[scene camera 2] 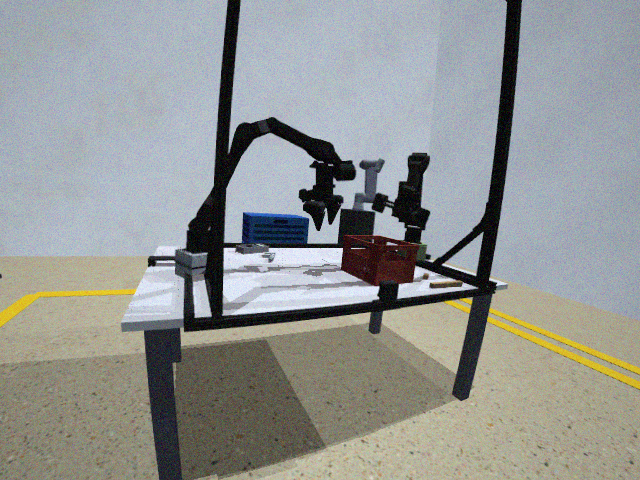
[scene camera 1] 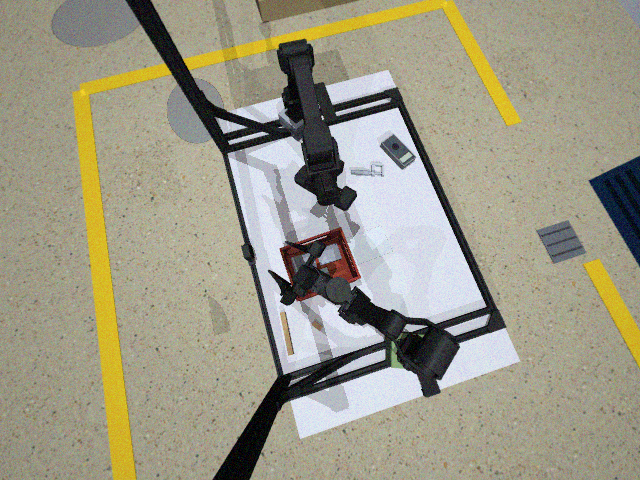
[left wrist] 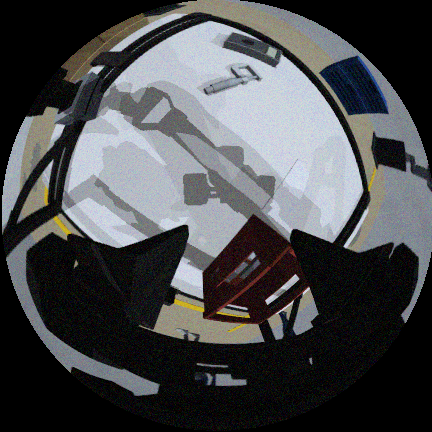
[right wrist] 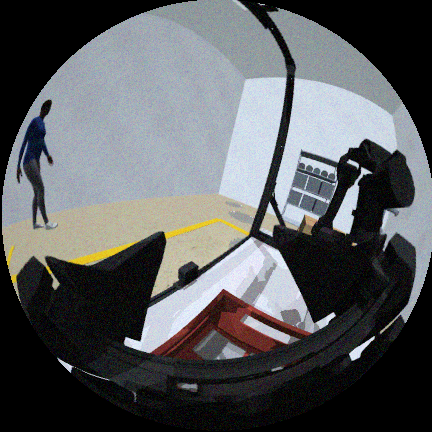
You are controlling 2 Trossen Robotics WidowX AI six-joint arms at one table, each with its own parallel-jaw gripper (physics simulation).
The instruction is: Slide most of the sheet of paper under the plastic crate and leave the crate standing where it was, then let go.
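The red plastic crate [scene camera 1: 349,255] [scene camera 2: 361,260] [left wrist: 250,237] [right wrist: 240,325] stands upright on the white table. The white sheet of paper [scene camera 1: 373,243] [left wrist: 297,200] is hard to tell from the table; a faint outline shows beside the crate's right side in scene camera 1. How much lies under the crate is hidden. My left gripper [scene camera 2: 324,225] [left wrist: 241,232] is open and empty, pointing down in the air beside the crate. My right gripper [scene camera 1: 278,257] [right wrist: 220,233] is open and empty, raised above the crate's left side in scene camera 1.
A grey meter [scene camera 1: 397,150] [scene camera 2: 252,248] [left wrist: 252,48] and a metal tool [scene camera 1: 368,169] [left wrist: 232,80] lie at the upper right in scene camera 1. A wooden strip [scene camera 1: 286,333] [scene camera 2: 445,284] and a small brown block [scene camera 1: 316,324] lie below the crate. Black frame bars border the table.
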